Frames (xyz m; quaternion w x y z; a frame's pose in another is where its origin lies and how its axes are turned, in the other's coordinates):
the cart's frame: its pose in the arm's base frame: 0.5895 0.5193 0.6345 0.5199 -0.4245 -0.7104 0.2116
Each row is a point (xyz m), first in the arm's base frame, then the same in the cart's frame.
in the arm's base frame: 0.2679 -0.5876 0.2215
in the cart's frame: -1.1103 -0.4256 0.2923
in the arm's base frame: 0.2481 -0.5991 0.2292
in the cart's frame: -1.1135 -0.4452 0.3060
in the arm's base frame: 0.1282 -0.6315 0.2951
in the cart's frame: -1.0914 -0.5578 0.3872
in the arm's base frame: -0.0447 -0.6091 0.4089
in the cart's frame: -0.9923 -0.6962 0.5070
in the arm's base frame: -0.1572 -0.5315 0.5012
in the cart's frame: -0.8657 -0.7651 0.5871
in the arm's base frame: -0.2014 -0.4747 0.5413
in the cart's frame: -0.7921 -0.7806 0.6209
